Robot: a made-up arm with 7 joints. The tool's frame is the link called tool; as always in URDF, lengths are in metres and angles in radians. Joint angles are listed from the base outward. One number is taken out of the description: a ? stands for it. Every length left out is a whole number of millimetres.
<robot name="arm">
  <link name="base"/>
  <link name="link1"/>
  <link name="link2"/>
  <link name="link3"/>
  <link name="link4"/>
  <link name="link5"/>
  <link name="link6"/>
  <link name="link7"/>
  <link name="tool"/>
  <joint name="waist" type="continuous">
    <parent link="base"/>
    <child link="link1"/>
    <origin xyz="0 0 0.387"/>
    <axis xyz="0 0 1"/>
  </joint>
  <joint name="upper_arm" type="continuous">
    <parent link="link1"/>
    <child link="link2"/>
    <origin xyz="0 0 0"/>
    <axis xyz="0 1 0"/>
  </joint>
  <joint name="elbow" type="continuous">
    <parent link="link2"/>
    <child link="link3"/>
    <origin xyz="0 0 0.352"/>
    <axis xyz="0 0 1"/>
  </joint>
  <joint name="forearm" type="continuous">
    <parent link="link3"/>
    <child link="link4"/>
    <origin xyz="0.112 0 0"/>
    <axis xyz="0 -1 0"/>
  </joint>
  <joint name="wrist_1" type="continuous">
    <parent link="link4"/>
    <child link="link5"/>
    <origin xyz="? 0 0.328"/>
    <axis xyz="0 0 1"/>
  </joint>
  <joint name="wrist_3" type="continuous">
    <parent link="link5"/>
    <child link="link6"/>
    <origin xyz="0 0 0"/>
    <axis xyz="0 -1 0"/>
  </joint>
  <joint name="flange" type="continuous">
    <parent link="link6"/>
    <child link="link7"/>
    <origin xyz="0.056 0 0"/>
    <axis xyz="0 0 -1"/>
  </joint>
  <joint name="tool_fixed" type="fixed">
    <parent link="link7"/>
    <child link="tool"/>
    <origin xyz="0 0 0" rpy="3.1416 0 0"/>
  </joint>
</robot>
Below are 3 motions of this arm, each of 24 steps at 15 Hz.
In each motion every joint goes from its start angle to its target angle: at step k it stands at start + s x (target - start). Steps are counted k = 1, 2, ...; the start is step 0. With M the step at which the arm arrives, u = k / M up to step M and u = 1 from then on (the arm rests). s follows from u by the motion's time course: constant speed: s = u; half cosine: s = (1 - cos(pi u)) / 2; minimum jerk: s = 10 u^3 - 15 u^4 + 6 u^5.
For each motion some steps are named. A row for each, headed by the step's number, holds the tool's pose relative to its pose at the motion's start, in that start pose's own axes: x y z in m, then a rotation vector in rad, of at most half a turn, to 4 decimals.
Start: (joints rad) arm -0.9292 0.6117 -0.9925 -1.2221 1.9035 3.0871 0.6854
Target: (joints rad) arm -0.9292 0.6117 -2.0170 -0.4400 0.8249 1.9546 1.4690
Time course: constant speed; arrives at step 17
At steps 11, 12, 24:
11: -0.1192 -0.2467 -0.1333 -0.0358 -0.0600 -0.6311
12: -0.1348 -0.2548 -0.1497 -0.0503 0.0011 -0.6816
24: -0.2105 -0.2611 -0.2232 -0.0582 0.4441 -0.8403

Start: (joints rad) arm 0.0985 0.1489 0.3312 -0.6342 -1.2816 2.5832 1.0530
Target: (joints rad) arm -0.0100 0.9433 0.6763 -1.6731 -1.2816 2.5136 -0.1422
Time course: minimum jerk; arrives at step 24
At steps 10, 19, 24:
10: -0.2967 -0.0585 0.0657 0.2159 -0.5733 -0.5947
19: -0.7001 -0.0673 -0.1396 1.2376 -1.2583 -1.2767
24: -0.7242 -0.0640 -0.1776 1.3983 -1.2897 -1.3048

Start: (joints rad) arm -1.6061 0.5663 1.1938 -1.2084 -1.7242 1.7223 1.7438
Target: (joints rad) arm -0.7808 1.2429 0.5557 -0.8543 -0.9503 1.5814 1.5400
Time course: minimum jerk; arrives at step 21
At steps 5, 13, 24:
5: -0.0319 -0.0119 0.0193 -0.0382 -0.1081 -0.0346
13: -0.3536 -0.0550 0.0552 -0.3023 -0.6653 -0.4280
24: -0.5195 -0.0272 0.0186 -0.4165 -0.7935 -0.6549

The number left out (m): -0.071
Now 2 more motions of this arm.
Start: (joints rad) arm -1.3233 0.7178 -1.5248 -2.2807 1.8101 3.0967 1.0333
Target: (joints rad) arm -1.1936 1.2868 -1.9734 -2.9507 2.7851 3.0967 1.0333
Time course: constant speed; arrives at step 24
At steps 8, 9, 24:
8: 0.0796 0.0151 -0.0239 0.1998 0.2033 0.2850
9: 0.0889 0.0171 -0.0288 0.2308 0.2218 0.3235
24: 0.2079 0.0705 -0.1218 0.7800 0.2795 0.9598

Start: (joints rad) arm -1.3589 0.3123 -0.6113 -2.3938 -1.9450 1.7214 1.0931
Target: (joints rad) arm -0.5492 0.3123 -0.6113 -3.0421 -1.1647 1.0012 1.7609
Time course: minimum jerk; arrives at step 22
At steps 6, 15, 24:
6: -0.0095 -0.0095 -0.0455 -0.0218 -0.0242 0.0396
15: -0.1524 -0.0425 -0.2037 -0.4148 -0.0223 0.1610
24: -0.2057 -0.0430 -0.2161 -0.5935 0.0394 0.1974

